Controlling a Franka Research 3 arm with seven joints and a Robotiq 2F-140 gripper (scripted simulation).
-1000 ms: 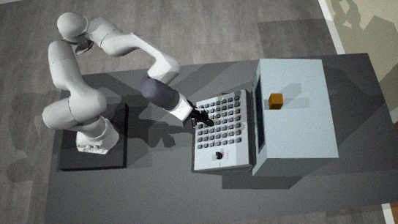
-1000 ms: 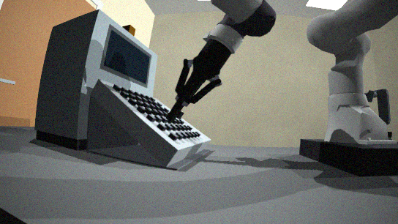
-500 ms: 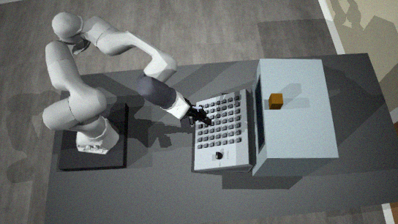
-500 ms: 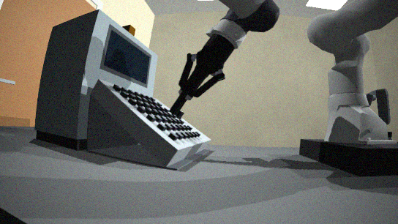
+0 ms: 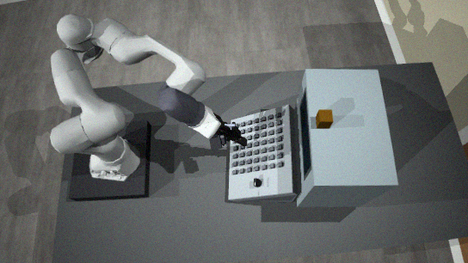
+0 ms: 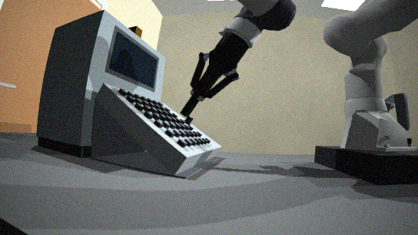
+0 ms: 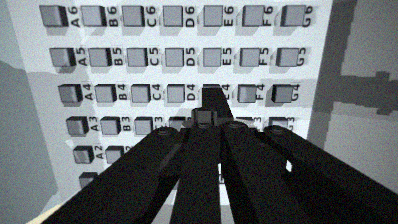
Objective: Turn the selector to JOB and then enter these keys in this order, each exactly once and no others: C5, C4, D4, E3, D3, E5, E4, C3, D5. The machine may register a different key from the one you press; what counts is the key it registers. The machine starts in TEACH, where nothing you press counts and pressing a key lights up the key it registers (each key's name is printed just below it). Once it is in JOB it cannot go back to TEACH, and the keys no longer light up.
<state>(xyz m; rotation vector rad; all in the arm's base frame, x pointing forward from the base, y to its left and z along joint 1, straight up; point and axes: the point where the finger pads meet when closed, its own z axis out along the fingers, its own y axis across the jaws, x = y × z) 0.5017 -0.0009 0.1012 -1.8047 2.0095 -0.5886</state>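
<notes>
My gripper is now 70 mm to the left of the E6 key, 60 mm above it and 30 mm short of it. Round my hand: E5 key: 60 mm below, 40 mm to the right, 30 mm ahead; C6 key: 80 mm to the right, 80 mm ahead, 20 mm below; D6 key: 70 mm to the right, 60 mm ahead, 40 mm below.
</notes>
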